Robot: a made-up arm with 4 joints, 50 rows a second.
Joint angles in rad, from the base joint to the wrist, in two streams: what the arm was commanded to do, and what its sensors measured. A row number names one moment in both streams.
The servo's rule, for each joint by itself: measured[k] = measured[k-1] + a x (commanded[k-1-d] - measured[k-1]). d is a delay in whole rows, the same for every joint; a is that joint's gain. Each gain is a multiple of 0.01, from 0.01 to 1. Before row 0 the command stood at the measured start. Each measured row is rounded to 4 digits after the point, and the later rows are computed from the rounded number. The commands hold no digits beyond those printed.
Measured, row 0:
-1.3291, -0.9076, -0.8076, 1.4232
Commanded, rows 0 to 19:
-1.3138, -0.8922, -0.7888, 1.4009
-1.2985, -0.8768, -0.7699, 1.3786
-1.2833, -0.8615, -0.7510, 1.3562
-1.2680, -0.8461, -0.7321, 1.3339
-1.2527, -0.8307, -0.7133, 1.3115
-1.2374, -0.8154, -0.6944, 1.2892
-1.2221, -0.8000, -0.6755, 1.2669
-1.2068, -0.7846, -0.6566, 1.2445
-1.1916, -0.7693, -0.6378, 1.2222
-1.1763, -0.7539, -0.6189, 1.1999
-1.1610, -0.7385, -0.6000, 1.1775
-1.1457, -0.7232, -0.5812, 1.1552
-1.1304, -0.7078, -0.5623, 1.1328
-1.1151, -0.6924, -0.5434, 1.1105
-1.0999, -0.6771, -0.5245, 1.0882
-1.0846, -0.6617, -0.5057, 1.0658
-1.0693, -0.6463, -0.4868, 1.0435
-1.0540, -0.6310, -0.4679, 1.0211
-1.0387, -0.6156, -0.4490, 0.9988
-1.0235, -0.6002, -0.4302, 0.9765
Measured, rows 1 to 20:
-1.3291, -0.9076, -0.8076, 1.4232
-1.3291, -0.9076, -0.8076, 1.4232
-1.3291, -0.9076, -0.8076, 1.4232
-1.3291, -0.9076, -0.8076, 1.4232
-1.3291, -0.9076, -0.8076, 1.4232
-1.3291, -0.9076, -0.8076, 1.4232
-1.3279, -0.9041, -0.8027, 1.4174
-1.3255, -0.8978, -0.7942, 1.4073
-1.3221, -0.8895, -0.7830, 1.3940
-1.3178, -0.8795, -0.7698, 1.3784
-1.3126, -0.8683, -0.7551, 1.3610
-1.3066, -0.8561, -0.7393, 1.3423
-1.2998, -0.8432, -0.7227, 1.3227
-1.2924, -0.8297, -0.7055, 1.3024
-1.2843, -0.8158, -0.6879, 1.2815
-1.2757, -0.8016, -0.6700, 1.2603
-1.2665, -0.7871, -0.6518, 1.2388
-1.2568, -0.7724, -0.6334, 1.2171
-1.2467, -0.7575, -0.6149, 1.1952
-1.2362, -0.7425, -0.5963, 1.1732
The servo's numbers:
d 6
a 0.08 0.23 0.26 0.26

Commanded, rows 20 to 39:
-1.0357, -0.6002, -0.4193, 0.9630
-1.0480, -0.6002, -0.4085, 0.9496
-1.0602, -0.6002, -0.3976, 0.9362
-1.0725, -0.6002, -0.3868, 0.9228
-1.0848, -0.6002, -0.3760, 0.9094
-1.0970, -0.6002, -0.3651, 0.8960
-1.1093, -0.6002, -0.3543, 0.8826
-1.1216, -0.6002, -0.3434, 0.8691
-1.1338, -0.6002, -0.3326, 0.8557
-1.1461, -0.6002, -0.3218, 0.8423
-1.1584, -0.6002, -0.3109, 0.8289
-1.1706, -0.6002, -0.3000, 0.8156
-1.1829, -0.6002, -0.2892, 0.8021
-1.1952, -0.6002, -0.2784, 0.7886
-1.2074, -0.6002, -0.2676, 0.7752
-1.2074, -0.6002, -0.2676, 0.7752
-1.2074, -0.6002, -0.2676, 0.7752
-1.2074, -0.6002, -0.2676, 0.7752
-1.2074, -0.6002, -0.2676, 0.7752
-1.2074, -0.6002, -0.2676, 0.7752
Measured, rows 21 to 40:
-1.2253, -0.7275, -0.5776, 1.1511
-1.2140, -0.7124, -0.5589, 1.1289
-1.2024, -0.6972, -0.5402, 1.1067
-1.1905, -0.6820, -0.5214, 1.0844
-1.1784, -0.6667, -0.5026, 1.0621
-1.1660, -0.6514, -0.4838, 1.0398
-1.1556, -0.6396, -0.4670, 1.0198
-1.1470, -0.6305, -0.4518, 1.0015
-1.1401, -0.6235, -0.4377, 0.9845
-1.1347, -0.6181, -0.4245, 0.9685
-1.1307, -0.6140, -0.4119, 0.9531
-1.1280, -0.6108, -0.3997, 0.9383
-1.1265, -0.6084, -0.3879, 0.9238
-1.1261, -0.6065, -0.3763, 0.9096
-1.1267, -0.6051, -0.3649, 0.8956
-1.1283, -0.6040, -0.3537, 0.8817
-1.1307, -0.6031, -0.3426, 0.8680
-1.1339, -0.6024, -0.3315, 0.8544
-1.1378, -0.6019, -0.3205, 0.8408
-1.1424, -0.6015, -0.3096, 0.8272

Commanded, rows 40 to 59:
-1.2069, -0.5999, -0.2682, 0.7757
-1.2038, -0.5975, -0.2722, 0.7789
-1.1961, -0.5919, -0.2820, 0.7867
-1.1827, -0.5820, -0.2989, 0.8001
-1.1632, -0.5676, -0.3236, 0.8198
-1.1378, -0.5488, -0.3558, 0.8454
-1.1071, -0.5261, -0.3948, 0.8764
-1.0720, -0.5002, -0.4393, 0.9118
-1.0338, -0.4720, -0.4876, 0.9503
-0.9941, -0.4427, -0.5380, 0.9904
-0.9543, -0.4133, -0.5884, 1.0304
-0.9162, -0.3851, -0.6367, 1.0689
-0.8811, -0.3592, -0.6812, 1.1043
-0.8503, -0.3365, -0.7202, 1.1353
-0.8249, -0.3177, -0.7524, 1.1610
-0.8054, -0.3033, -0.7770, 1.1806
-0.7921, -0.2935, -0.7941, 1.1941
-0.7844, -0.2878, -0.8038, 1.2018
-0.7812, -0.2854, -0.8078, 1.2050
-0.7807, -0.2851, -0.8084, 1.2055
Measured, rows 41 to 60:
-1.1476, -0.6012, -0.2987, 0.8137
-1.1524, -0.6010, -0.2906, 0.8037
-1.1568, -0.6008, -0.2846, 0.7963
-1.1608, -0.6007, -0.2802, 0.7908
-1.1645, -0.6006, -0.2769, 0.7867
-1.1679, -0.6005, -0.2745, 0.7837
-1.1710, -0.6004, -0.2729, 0.7816
-1.1736, -0.5997, -0.2727, 0.7809
-1.1754, -0.5979, -0.2751, 0.7824
-1.1760, -0.5942, -0.2813, 0.7870
-1.1750, -0.5881, -0.2923, 0.7955
-1.1720, -0.5791, -0.3088, 0.8085
-1.1668, -0.5669, -0.3312, 0.8262
-1.1592, -0.5516, -0.3593, 0.8485
-1.1492, -0.5333, -0.3927, 0.8750
-1.1368, -0.5125, -0.4305, 0.9050
-1.1222, -0.4897, -0.4716, 0.9376
-1.1057, -0.4656, -0.5145, 0.9717
-1.0877, -0.4411, -0.5578, 1.0062
-1.0687, -0.4170, -0.6000, 1.0398

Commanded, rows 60 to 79:
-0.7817, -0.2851, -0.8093, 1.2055
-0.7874, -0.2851, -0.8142, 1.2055
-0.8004, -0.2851, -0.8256, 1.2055
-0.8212, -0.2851, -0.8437, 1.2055
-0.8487, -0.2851, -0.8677, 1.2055
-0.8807, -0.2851, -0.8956, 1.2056
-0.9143, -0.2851, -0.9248, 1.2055
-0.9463, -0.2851, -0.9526, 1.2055
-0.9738, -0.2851, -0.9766, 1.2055
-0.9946, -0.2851, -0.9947, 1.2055
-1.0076, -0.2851, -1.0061, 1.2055
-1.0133, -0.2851, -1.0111, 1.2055
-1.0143, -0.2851, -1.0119, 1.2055
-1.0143, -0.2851, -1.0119, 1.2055
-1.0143, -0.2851, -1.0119, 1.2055
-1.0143, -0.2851, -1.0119, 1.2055
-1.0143, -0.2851, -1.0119, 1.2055
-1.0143, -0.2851, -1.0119, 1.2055
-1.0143, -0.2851, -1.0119, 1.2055
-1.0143, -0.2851, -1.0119, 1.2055
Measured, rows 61 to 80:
-1.0492, -0.3942, -0.6396, 1.0713
-1.0297, -0.3733, -0.6753, 1.0997
-1.0107, -0.3549, -0.7062, 1.1242
-0.9926, -0.3395, -0.7316, 1.1444
-0.9757, -0.3271, -0.7514, 1.1602
-0.9601, -0.3174, -0.7662, 1.1720
-0.9458, -0.3100, -0.7774, 1.1807
-0.9331, -0.3043, -0.7870, 1.1871
-0.9225, -0.2999, -0.7970, 1.1919
-0.9144, -0.2965, -0.8091, 1.1954
-0.9091, -0.2939, -0.8243, 1.1980
-0.9068, -0.2919, -0.8428, 1.2000
-0.9074, -0.2903, -0.8641, 1.2014
-0.9105, -0.2891, -0.8871, 1.2025
-0.9156, -0.2882, -0.9104, 1.2033
-0.9219, -0.2875, -0.9323, 1.2039
-0.9288, -0.2869, -0.9515, 1.2043
-0.9356, -0.2865, -0.9670, 1.2046
-0.9419, -0.2862, -0.9787, 1.2048
-0.9477, -0.2859, -0.9873, 1.2050

